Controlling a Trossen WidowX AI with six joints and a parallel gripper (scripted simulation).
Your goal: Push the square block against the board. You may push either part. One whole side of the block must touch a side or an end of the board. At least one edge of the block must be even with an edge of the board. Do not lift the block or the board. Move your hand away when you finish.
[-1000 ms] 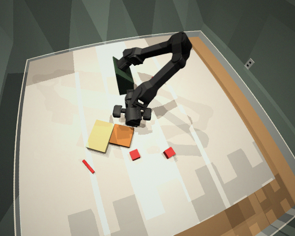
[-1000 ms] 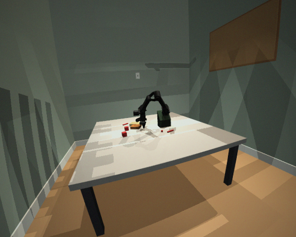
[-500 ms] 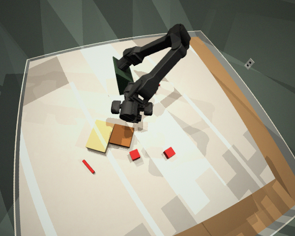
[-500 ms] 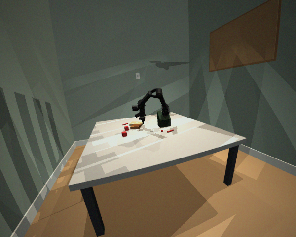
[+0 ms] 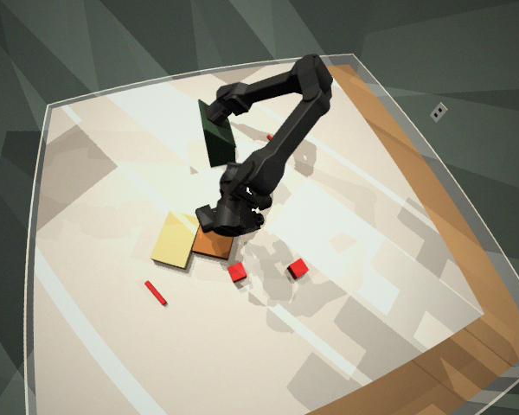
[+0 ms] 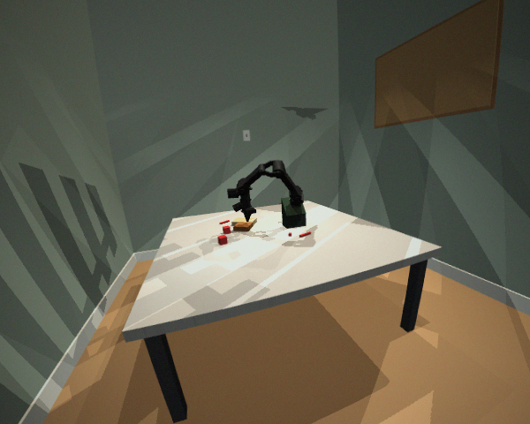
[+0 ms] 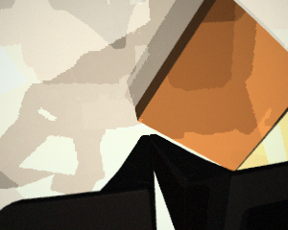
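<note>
My gripper tip is 70 mm to the left of the orange square block, 50 mm above it and 20 mm short of it. The rest, counted from my gripper tip: small red bit (210 mm behind, 180 mm to the left, 60 mm below); then pale yellow board (170 mm to the right, 50 mm below).
</note>
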